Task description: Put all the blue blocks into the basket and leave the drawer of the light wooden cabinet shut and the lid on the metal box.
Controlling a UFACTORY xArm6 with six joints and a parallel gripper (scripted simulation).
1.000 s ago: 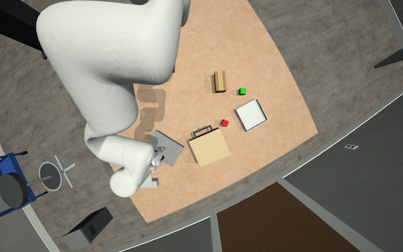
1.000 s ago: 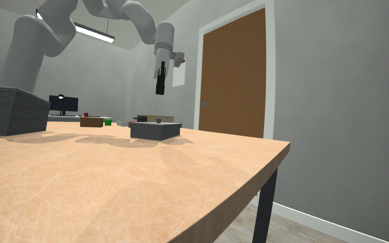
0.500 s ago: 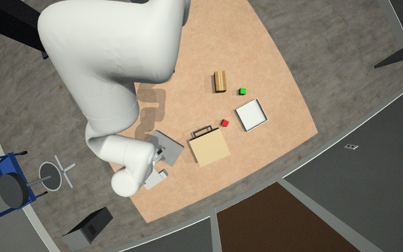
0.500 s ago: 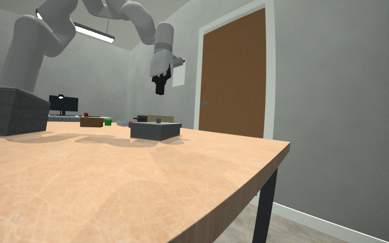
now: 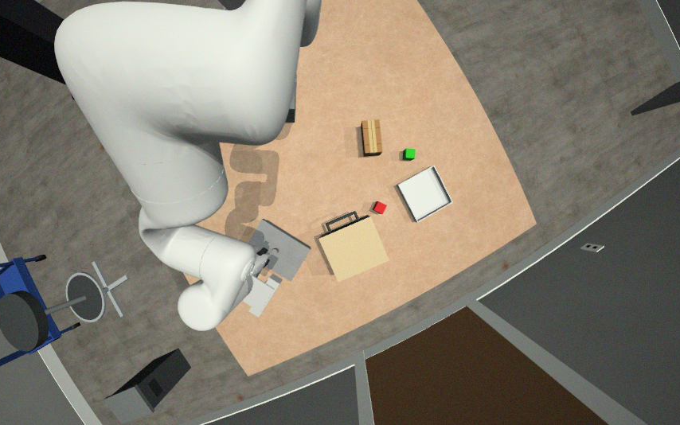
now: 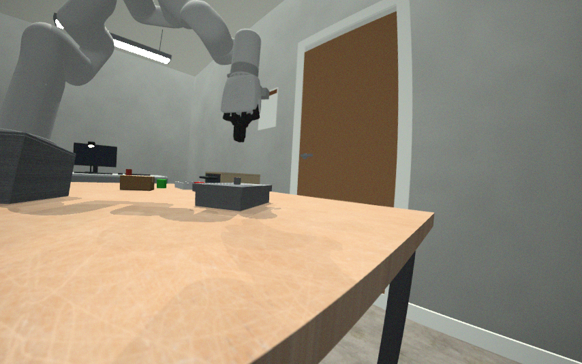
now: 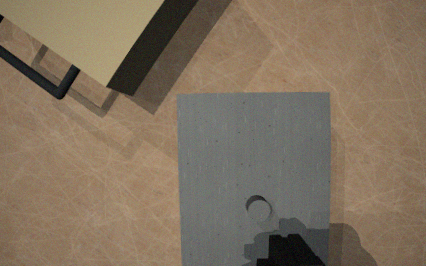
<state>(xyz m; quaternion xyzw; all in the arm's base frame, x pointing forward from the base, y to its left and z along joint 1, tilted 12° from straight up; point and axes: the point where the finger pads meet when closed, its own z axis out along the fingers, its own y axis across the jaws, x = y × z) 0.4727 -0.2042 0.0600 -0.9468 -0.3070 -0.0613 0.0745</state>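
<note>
Right now the metal box is 160 mm below my hand. The rest, counted from my hand: light wooden cabinet 80 mm ahead, 240 mm to the left, 150 mm below; then small brown box 230 mm behind, 430 mm to the left, 150 mm below; then red block 10 mm behind, 370 mm to the left, 170 mm below.
</note>
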